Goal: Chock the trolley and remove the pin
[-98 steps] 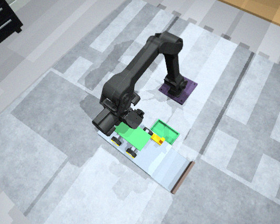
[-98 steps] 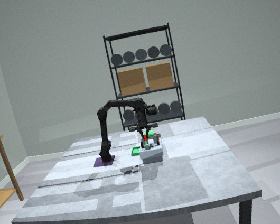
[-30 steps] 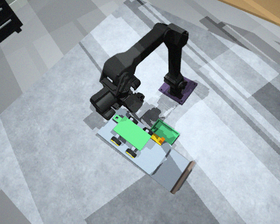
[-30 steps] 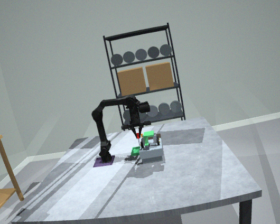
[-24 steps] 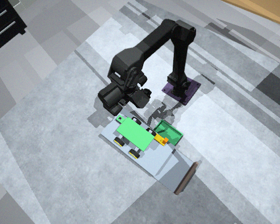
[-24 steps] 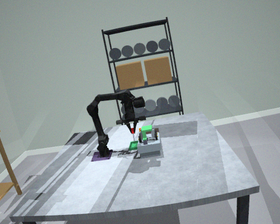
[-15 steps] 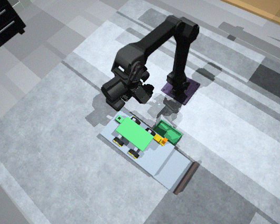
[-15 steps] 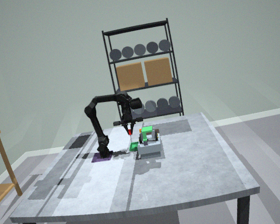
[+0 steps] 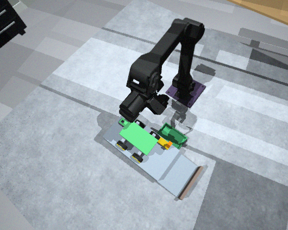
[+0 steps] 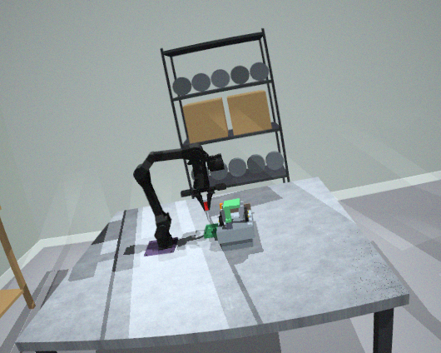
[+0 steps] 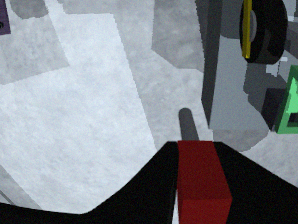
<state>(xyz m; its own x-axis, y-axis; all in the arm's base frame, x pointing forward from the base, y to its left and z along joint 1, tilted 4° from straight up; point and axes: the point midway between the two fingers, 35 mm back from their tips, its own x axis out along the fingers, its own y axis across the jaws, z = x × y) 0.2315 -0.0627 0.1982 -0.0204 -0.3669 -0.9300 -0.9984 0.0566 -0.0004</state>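
The green tray is 180 mm below my gripper tip, 150 mm to the left of it and 10 mm behind it. From my gripper tip the other things lie so: stop pin: right at my gripper tip; grey ramp: 120 mm below, 110 mm ahead, 70 mm to the left; green-topped trolley: 110 mm ahead, 60 mm to the left, 60 mm below.
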